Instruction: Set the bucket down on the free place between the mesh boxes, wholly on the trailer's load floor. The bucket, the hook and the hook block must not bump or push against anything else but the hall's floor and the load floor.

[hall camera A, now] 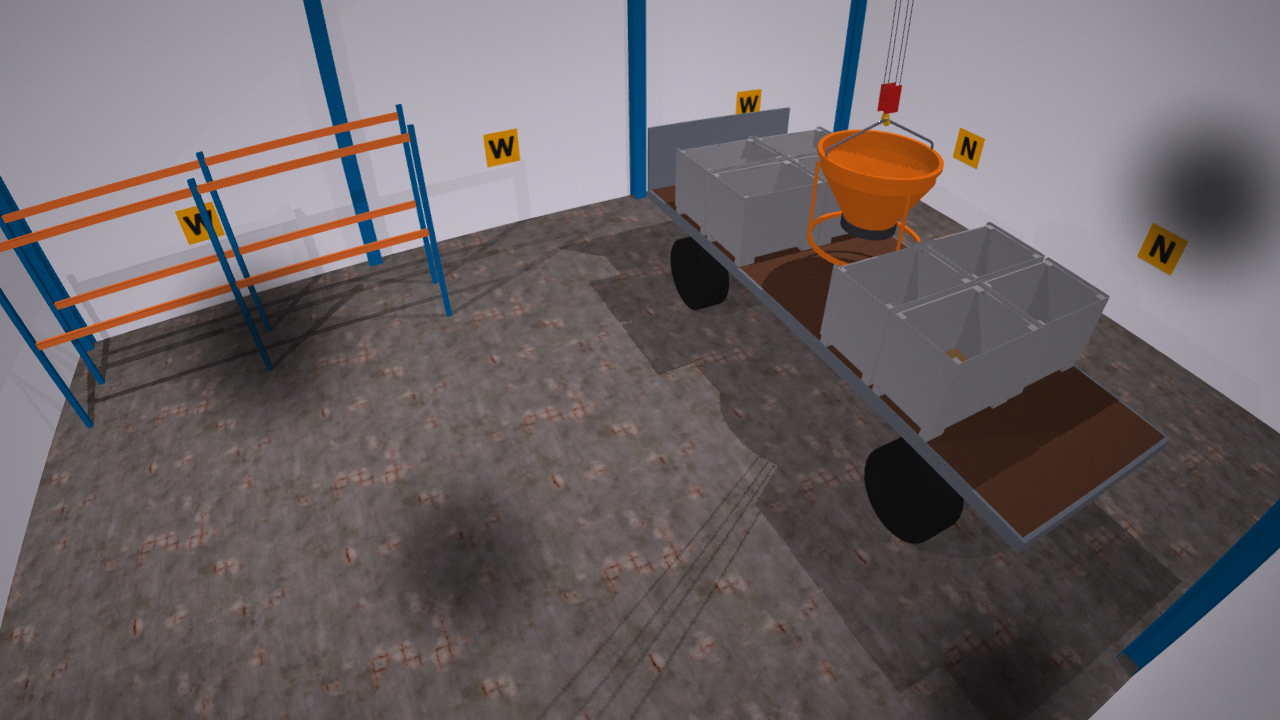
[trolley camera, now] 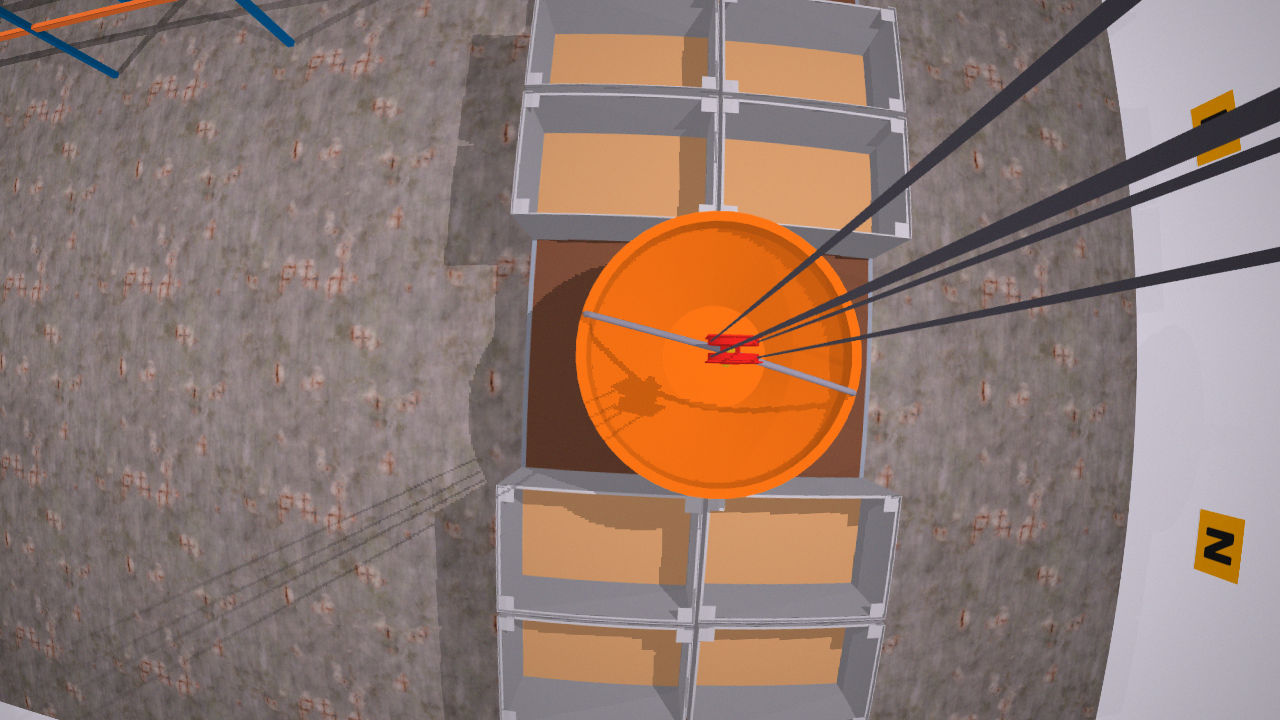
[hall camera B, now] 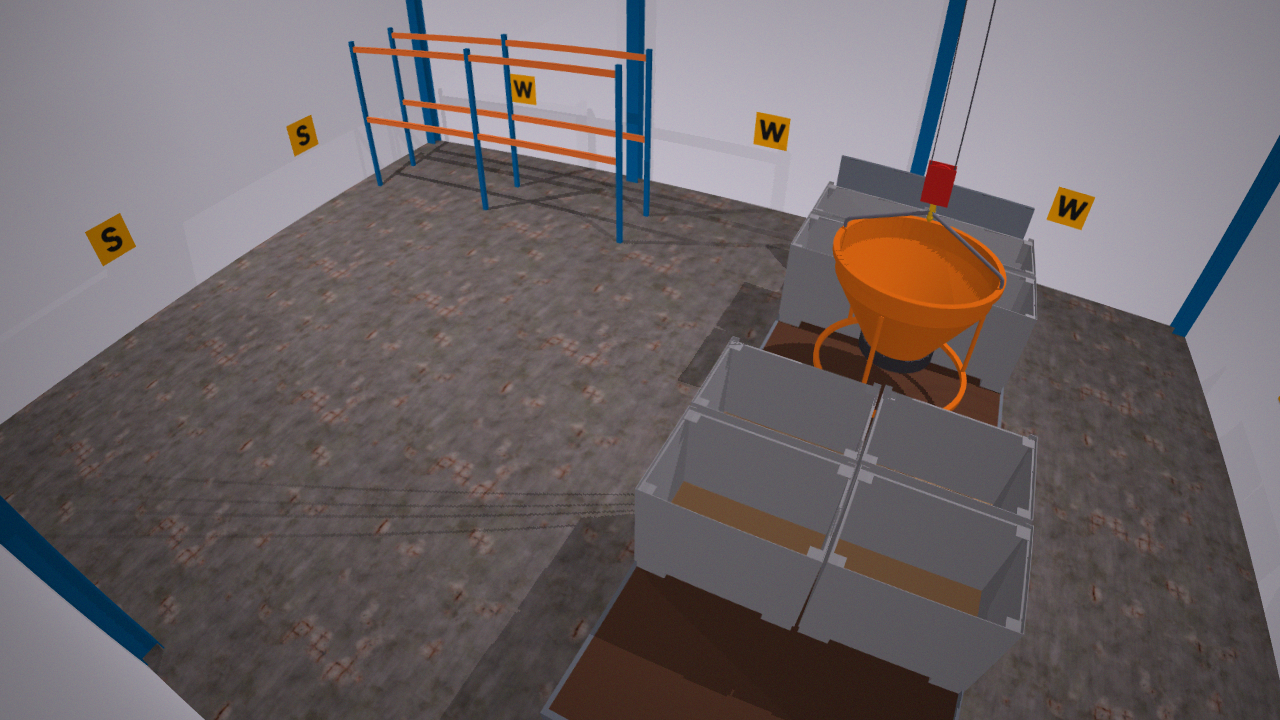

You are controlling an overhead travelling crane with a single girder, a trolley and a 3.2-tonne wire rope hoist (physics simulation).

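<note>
The orange bucket (hall camera A: pixel 881 183) (hall camera B: pixel 913 308) (trolley camera: pixel 716 268) hangs upright by its grey bail from the hook (hall camera A: pixel 886 119) (hall camera B: pixel 931 213), under the red hook block (hall camera A: pixel 889 97) (hall camera B: pixel 938 183) (trolley camera: pixel 732 359). The hook is shut on the bail. The bucket's foot ring is low between the far mesh boxes (hall camera A: pixel 760 223) (hall camera B: pixel 814 277) (trolley camera: pixel 617 225) and the near mesh boxes (hall camera A: pixel 930 394) (hall camera B: pixel 733 537) (trolley camera: pixel 590 601), over the brown load floor (hall camera A: pixel 1074 465) (hall camera B: pixel 626 662) (trolley camera: pixel 554 429). Near boxes partly hide the ring; its exact height cannot be told. From above, the bucket is nearer the right-hand floor edge.
An orange and blue rack (hall camera A: pixel 228 241) (hall camera B: pixel 474 134) stands by the west wall. The trailer's grey headboard (hall camera A: pixel 716 143) (hall camera B: pixel 868 183) rises behind the far boxes. Blue columns (hall camera A: pixel 636 98) (hall camera B: pixel 634 89) stand along the walls. The ropes slant in the trolley camera view.
</note>
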